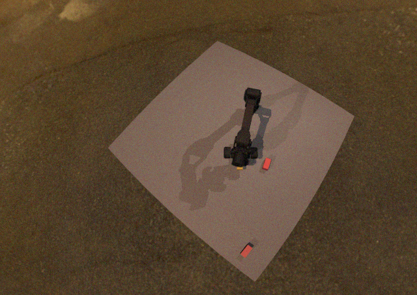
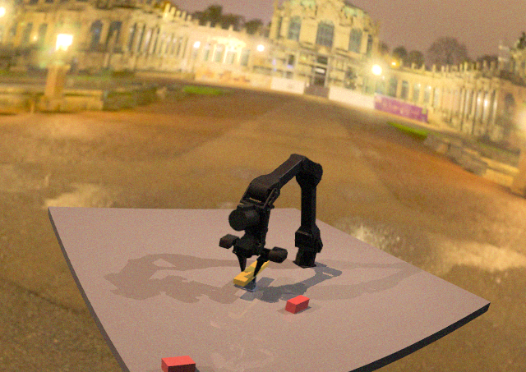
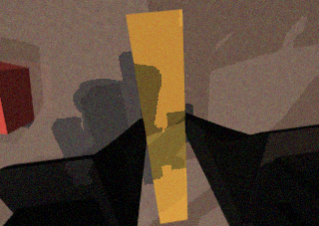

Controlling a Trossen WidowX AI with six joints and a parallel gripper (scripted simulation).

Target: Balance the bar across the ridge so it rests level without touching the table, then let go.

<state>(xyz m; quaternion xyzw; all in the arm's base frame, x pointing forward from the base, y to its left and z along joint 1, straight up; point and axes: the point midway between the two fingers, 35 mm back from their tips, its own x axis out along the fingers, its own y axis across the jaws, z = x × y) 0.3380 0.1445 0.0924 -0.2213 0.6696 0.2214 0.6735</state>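
The long yellow bar is 2 cm behind my gripper tip and 2 cm to the right of it.
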